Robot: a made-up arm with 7 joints. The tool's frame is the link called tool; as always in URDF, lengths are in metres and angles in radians. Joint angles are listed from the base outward. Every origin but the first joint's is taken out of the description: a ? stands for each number. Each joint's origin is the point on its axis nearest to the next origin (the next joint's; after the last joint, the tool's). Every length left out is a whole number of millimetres.
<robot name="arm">
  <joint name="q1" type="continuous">
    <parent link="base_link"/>
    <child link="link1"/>
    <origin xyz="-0.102 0.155 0.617" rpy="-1.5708 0 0"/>
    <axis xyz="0 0 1"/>
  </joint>
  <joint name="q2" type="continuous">
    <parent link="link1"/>
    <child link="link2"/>
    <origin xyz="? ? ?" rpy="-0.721 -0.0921 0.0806"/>
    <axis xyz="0 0 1"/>
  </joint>
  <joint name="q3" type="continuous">
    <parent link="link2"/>
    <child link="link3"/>
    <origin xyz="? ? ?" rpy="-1.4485 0 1.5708"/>
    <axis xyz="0 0 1"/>
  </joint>
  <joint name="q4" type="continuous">
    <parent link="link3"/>
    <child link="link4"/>
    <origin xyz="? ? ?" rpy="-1.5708 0 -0.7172"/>
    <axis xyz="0 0 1"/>
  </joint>
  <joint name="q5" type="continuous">
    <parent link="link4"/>
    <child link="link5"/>
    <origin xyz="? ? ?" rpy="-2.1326 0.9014 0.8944"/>
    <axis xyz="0 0 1"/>
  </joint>
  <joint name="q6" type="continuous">
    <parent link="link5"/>
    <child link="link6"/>
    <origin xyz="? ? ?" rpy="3.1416 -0.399 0"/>
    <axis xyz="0 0 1"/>
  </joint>
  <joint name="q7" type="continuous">
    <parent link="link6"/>
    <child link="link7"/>
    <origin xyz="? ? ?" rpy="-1.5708 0 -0.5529"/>
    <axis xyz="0 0 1"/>
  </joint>
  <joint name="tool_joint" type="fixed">
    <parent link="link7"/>
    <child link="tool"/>
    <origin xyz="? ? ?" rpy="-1.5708 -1.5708 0"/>
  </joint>
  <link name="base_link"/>
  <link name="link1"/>
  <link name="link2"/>
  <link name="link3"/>
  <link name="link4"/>
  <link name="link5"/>
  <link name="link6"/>
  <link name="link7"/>
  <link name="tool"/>
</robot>
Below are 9 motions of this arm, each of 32 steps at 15 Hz.
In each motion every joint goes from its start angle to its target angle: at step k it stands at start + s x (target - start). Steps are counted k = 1, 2, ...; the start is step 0. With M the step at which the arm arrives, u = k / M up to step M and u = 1 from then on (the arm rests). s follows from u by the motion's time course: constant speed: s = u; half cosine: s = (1 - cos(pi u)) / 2; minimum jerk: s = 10 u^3 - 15 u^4 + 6 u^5.
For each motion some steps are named. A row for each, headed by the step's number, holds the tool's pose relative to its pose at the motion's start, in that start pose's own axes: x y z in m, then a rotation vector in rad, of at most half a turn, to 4 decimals.
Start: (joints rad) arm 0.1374 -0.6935 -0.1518 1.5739 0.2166 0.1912 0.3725
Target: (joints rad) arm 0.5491 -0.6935 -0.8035 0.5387 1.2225 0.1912 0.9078
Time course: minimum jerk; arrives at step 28
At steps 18, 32:
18: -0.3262 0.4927 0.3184 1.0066 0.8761 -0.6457
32: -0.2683 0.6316 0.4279 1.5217 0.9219 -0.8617

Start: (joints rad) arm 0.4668 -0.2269 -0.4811 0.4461 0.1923 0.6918 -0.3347
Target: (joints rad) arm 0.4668 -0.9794 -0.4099 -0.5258 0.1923 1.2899 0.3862
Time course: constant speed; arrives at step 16
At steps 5, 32:
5: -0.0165 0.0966 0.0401 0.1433 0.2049 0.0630
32: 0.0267 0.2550 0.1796 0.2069 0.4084 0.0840

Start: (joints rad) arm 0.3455 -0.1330 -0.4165 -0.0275 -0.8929 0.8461 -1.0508
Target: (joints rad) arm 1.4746 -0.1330 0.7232 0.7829 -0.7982 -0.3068 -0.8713
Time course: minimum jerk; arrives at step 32
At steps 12, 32:
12: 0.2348 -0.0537 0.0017 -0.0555 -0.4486 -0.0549
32: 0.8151 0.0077 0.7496 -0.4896 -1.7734 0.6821

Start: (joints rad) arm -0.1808 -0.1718 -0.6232 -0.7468 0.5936 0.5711 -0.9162
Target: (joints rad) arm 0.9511 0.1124 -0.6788 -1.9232 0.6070 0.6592 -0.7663
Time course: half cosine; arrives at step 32
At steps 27, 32:
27: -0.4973 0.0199 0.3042 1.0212 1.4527 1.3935
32: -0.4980 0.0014 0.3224 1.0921 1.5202 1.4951

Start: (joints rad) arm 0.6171 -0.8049 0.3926 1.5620 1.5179 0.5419 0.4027
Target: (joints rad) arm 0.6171 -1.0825 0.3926 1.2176 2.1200 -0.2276 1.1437
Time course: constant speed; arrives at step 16
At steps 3, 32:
3: 0.0119 0.0265 -0.0018 0.1640 0.1491 0.2091
32: 0.0062 0.0199 0.1597 0.7970 1.0931 0.9129

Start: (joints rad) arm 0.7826 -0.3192 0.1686 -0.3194 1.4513 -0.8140 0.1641
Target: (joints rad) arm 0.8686 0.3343 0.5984 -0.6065 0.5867 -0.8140 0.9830
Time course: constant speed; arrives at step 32
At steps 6, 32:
6: 0.0248 0.2256 -0.1006 0.2575 -0.1429 -0.2210
32: 0.5713 0.8976 0.2024 1.4284 -0.7884 -1.1007

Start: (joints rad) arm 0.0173 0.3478 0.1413 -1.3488 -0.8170 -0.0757 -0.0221
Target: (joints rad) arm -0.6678 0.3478 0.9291 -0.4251 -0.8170 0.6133 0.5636
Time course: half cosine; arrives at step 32
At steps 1, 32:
1: -0.0002 0.0024 -0.0018 0.0032 -0.0028 -0.0041
32: 0.6545 0.5464 0.0918 1.3709 -1.4465 -1.4026

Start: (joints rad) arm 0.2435 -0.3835 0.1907 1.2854 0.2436 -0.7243 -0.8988
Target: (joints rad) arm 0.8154 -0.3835 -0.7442 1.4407 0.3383 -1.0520 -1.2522
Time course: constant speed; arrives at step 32
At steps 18, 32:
18: -0.2076 0.2603 0.2027 0.0714 0.2830 -0.2181
32: -0.2963 0.3592 0.4805 0.0561 0.5929 -0.2836

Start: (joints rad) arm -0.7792 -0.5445 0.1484 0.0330 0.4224 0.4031 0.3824
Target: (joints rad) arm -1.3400 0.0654 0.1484 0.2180 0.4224 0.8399 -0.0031
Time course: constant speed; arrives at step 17
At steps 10, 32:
10: -0.0896 -0.0499 0.0455 -0.3064 -0.2762 -0.4125
32: -0.1800 -0.0467 0.0410 -0.4516 -0.4329 -0.7426

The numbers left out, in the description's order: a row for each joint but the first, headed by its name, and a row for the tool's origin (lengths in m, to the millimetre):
q2: -0.004 -0.11 0
q3: 0.073 0.093 0
q4: 0.052 0.066 0
q5: 0.129 -0.021 0
q6: -0.253 -0.042 0
q7: -0.156 -0.122 0
tool: -0.123 -0.428 0

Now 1 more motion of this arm.
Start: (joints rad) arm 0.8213 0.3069 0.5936 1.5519 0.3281 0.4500 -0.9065
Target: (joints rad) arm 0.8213 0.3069 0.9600 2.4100 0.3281 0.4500 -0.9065
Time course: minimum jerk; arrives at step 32
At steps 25, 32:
25: 0.4982 0.1271 0.0125 0.2000 -0.7571 -0.3581
32: 0.5368 0.1382 0.0282 0.2273 -0.8138 -0.3852

